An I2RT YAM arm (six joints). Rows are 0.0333 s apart.
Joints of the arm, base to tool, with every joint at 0 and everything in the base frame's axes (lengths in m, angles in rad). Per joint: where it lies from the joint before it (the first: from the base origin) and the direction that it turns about. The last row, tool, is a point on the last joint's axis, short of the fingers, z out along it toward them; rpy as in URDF.
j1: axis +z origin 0 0 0.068
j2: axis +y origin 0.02 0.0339 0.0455
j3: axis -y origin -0.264 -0.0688 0
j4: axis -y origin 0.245 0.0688 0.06
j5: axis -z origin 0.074 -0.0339 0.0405
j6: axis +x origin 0.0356 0 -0.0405
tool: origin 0 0 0 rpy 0 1.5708 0
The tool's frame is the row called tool.
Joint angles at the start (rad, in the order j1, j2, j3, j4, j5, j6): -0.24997 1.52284 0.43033 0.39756 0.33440 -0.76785
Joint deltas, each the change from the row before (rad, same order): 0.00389 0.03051 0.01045 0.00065 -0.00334 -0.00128; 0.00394 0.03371 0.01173 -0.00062 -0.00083 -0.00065; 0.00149 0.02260 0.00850 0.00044 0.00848 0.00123; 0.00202 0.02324 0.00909 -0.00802 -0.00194 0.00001; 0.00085 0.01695 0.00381 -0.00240 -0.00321 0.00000; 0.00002 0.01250 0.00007 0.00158 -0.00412 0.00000; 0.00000 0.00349 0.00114 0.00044 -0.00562 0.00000; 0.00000 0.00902 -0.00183 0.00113 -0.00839 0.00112; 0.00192 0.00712 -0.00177 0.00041 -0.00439 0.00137
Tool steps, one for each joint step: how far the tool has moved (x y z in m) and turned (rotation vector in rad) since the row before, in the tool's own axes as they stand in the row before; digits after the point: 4 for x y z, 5 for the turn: -0.0007 0.0032 0.0046 -0.01671 0.00822 -0.01000; -0.0005 0.0035 0.0051 -0.01699 0.01212 -0.01046; -0.0002 0.0017 0.0036 -0.00344 0.01417 -0.00421; 0.0000 0.0027 0.0037 -0.01666 0.01234 -0.00865; 0.0006 0.0023 0.0027 -0.01281 0.00776 -0.00568; 0.0010 0.0021 0.0019 -0.01010 0.00450 -0.00354; -0.0001 0.0004 0.0006 -0.00530 -0.00261 -0.00061; 0.0011 0.0021 0.0013 -0.01245 0.00081 -0.00193; 0.0007 0.0020 0.0009 -0.00941 0.00154 -0.00257
